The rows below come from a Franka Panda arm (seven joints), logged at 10 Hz.
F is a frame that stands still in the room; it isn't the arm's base.
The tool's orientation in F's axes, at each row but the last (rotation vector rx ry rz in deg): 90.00, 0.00, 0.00; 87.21, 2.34, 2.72; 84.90, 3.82, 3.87; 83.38, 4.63, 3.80; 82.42, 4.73, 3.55; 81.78, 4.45, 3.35
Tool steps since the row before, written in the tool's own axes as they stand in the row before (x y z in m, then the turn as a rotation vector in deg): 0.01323, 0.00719, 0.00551, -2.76, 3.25, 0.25; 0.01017, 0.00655, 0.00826, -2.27, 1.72, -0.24; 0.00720, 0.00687, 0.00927, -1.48, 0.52, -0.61; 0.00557, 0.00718, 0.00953, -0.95, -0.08, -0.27; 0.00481, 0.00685, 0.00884, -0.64, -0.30, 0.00; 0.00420, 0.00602, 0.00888, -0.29, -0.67, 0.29
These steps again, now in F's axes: 0.01323, -0.00551, 0.00719, -2.76, -0.25, 3.25; 0.01058, -0.00735, 0.00697, -2.29, 0.19, 1.70; 0.00794, -0.00798, 0.00763, -1.53, 0.52, 0.47; 0.00648, -0.00808, 0.00813, -0.97, 0.17, -0.10; 0.00567, -0.00738, 0.00785, -0.64, -0.10, -0.28; 0.00501, -0.00753, 0.00713, -0.27, -0.41, -0.62
